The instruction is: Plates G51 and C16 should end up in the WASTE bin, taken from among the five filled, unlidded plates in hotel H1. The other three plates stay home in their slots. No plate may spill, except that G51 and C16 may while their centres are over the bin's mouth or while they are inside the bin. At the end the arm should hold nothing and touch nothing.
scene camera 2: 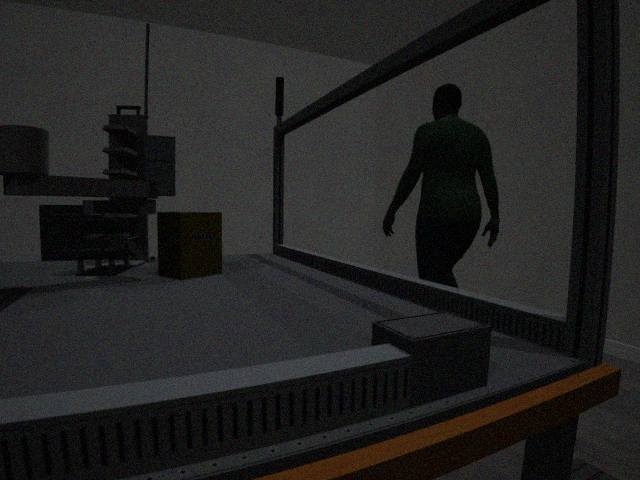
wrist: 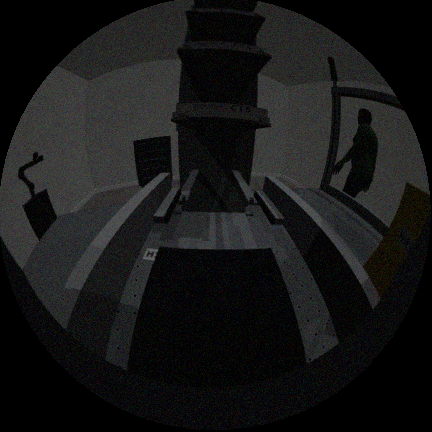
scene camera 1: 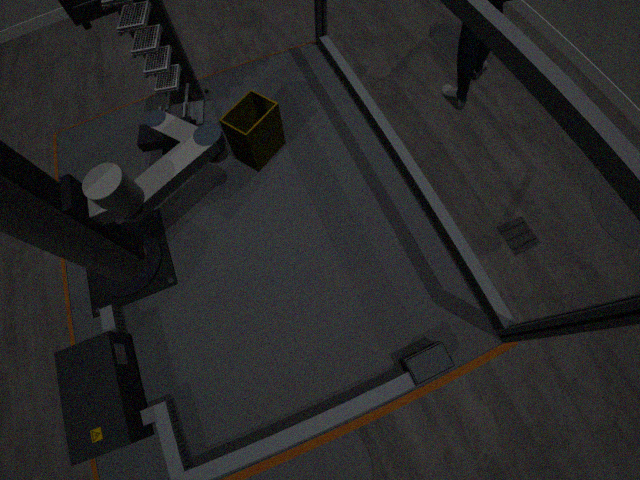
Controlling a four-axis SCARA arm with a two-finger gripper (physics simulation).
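Where they show: gripper, between the fingertips: [wrist: 218,182] [scene camera 1: 173,106]; arm's base, origin of its link: [scene camera 1: 129,261].
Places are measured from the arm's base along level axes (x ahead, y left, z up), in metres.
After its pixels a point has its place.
My gripper [wrist: 217,182] {x 0.327, y 0.467, z 0.135 m} is shut, with nothing between its two long fingers. In the wrist view it faces hotel H1 [wrist: 190,82] {x 0.316, y 0.612, z 0.286 m}, a dark column, below the lowest visible plate and level with two slot rails. That plate [wrist: 222,113] {x 0.331, y 0.475, z 0.196 m} carries a dim label that looks like C15 or C16; more slots with plates rise above it. In scene camera 1 the plates [scene camera 1: 157,59] {x 0.348, y 0.535, z 0.282 m} show as pale grids stepping up the hotel. The G51 label is not readable. The yellow WASTE bin [scene camera 1: 259,142] {x 0.566, y 0.162, z 0.135 m} [scene camera 2: 190,245] {x 0.561, y 0.158, z 0.114 m} [wrist: 400,245] stands right of the hotel. In scene camera 1 the arm mostly hides the gripper.
The arm's elbow [scene camera 1: 206,134] {x 0.427, y 0.116, z 0.297 m} is near the bin. A dark cabinet [scene camera 1: 93,392] {x -0.107, y -0.395, z 0.128 m} is at the lower left. A grey box [scene camera 1: 429,361] {x 0.750, y -0.663, z 0.088 m} [scene camera 2: 434,333] {x 0.729, y -0.695, z 0.088 m} sits at the table edge beside a low rail [scene camera 1: 310,428] {x 0.393, y -0.688, z 0.073 m}. A person [scene camera 1: 467,67] [scene camera 2: 449,170] [wrist: 365,150] is beyond the frame.
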